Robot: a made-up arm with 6 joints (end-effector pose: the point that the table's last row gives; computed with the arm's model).
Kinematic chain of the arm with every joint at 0, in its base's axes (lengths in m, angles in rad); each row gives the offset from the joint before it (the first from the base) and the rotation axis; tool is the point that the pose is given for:
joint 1: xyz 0 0 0.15 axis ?
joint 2: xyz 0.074 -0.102 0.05 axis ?
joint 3: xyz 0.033 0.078 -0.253 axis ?
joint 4: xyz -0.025 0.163 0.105 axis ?
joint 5: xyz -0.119 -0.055 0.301 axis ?
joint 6: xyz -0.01 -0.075 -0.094 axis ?
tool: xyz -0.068 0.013 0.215
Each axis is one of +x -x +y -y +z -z.
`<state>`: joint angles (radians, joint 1 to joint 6).
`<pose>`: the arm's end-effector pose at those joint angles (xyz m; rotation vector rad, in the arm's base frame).
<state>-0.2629 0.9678 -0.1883 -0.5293 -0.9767 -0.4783</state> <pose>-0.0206 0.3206 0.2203 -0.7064 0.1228 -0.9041</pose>
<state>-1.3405 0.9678 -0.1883 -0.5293 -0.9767 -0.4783</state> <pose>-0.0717 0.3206 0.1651 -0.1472 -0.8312 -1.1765</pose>
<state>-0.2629 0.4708 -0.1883 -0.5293 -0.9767 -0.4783</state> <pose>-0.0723 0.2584 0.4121 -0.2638 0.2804 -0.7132</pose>
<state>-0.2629 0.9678 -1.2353 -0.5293 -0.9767 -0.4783</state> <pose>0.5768 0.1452 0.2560 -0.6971 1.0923 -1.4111</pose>
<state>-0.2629 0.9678 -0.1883 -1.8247 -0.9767 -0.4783</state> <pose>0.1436 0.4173 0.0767 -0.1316 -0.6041 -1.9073</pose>
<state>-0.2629 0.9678 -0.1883 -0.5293 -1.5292 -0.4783</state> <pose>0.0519 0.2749 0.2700 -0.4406 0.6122 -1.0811</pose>
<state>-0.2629 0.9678 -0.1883 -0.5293 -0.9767 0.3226</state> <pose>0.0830 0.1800 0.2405 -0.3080 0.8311 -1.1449</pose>
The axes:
joint 1: +y
joint 2: -x
joint 3: -y
joint 4: +z
joint 5: -y
joint 6: +y

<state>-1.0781 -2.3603 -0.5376 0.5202 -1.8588 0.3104</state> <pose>0.0565 -0.2395 0.5009 -0.9951 0.1023 2.2861</pose>
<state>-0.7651 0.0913 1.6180 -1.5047 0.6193 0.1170</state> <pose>0.0306 0.3250 -0.4080 1.5546 -2.2309 -1.1287</pose>
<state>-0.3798 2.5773 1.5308 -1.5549 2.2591 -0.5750</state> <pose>-0.2058 -0.5447 0.3121 -0.4398 1.3361 -1.0237</pose>
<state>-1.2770 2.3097 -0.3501 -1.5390 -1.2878 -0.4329</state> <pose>0.4574 -0.0717 0.1896 0.0178 -1.8270 -2.4308</pose>
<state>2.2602 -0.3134 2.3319 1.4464 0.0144 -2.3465</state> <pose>-0.1602 -0.0166 0.3037 1.2556 -1.9166 0.7997</pose>
